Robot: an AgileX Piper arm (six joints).
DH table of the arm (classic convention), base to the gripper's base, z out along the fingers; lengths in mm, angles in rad. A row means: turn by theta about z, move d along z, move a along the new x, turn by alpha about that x. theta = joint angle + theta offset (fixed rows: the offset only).
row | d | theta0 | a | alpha
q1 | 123 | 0 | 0 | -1.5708
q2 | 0 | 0.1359 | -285.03 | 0
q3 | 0 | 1.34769 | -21.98 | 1.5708
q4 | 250.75 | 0 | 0 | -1.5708
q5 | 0 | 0 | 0 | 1.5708
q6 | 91 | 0 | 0 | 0
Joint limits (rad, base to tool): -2.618..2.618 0..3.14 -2.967..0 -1.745..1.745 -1.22..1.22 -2.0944..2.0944
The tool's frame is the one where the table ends.
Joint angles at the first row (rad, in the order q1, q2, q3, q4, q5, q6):
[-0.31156 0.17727 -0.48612 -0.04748 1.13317 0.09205]
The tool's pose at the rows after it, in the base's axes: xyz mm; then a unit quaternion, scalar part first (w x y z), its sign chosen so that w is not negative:
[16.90 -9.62 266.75 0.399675 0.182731 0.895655 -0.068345]
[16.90 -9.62 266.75 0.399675 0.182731 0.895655 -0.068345]
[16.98 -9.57 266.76 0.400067 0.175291 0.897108 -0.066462]
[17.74 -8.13 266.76 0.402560 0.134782 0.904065 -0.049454]
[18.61 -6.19 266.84 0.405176 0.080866 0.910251 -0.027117]
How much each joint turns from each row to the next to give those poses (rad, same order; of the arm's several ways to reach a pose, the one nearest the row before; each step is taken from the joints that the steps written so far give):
[-0.00012 0.00001 -0.00001 -0.00074 -0.00001 -0.00012]
[0.00000 0.00000 0.00000 0.00000 0.00000 0.00000]
[0.01667 -0.00001 0.00000 -0.00299 0.00001 0.00016]
[0.08898 0.00000 0.00003 -0.00132 -0.00001 -0.00094]
[0.11760 0.00002 -0.00003 -0.00238 -0.00095 -0.00109]

